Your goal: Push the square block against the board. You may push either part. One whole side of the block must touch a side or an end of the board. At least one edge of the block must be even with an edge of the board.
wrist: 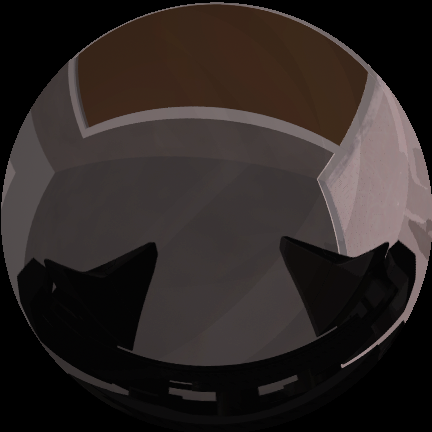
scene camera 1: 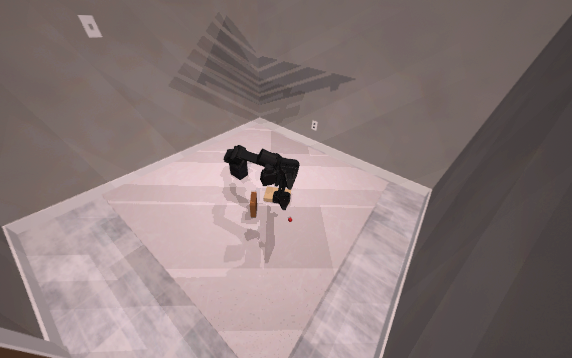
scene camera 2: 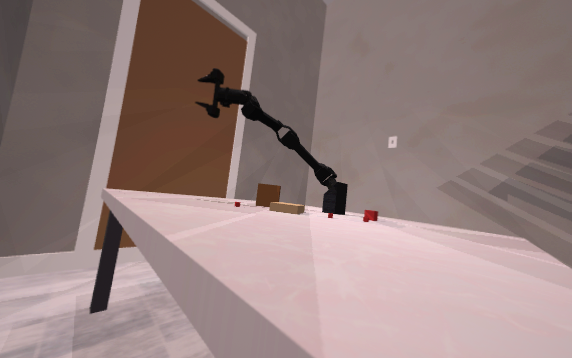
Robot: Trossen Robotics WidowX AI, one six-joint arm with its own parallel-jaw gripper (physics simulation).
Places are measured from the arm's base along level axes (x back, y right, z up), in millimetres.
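Pixels of known places: gripper, fingertip midpoint: [wrist: 218, 246] [scene camera 1: 286, 200] [scene camera 2: 196, 91]; arm's base at its link origin: [scene camera 2: 335, 189].
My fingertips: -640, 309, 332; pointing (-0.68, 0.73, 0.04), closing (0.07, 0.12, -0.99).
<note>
For each thing: its top centre in the pictures, then the offset to it from my fingertips, as dx, dy, dz.
- brown square block at its top centre: [scene camera 2: 269, 184] [scene camera 1: 253, 198] +331, -154, -352
- tan rectangular board at its top centre: [scene camera 2: 288, 203] [scene camera 1: 277, 193] +298, -329, -424
- small red cube at its top centre: [scene camera 2: 237, 202] [scene camera 1: 290, 218] +127, -236, -438
- larger red cube at its top centre: [scene camera 2: 371, 210] +606, -518, -414
A brown square block [scene camera 1: 253, 205] [scene camera 2: 268, 195] stands upright on its thin edge on the table. A tan rectangular board [scene camera 1: 269, 194] [scene camera 2: 286, 208] lies flat beside it. A narrow gap shows between them in scene camera 1, where the arm and gripper hide part of the board. My gripper [scene camera 1: 284, 207] [scene camera 2: 197, 92] [wrist: 218, 246] is open and empty. In scene camera 2 it is high above the table, pointing level, away from the arm's base and well above both parts. The block and the board do not show in the wrist view.
A small red cube [scene camera 1: 290, 219] [scene camera 2: 237, 204] lies near the board. Near the arm's base [scene camera 2: 335, 199] lie a larger red cube [scene camera 2: 371, 215] and small red cubes [scene camera 2: 330, 215] [scene camera 2: 366, 219]. The table's edge [scene camera 2: 170, 260] runs along the front left of scene camera 2.
</note>
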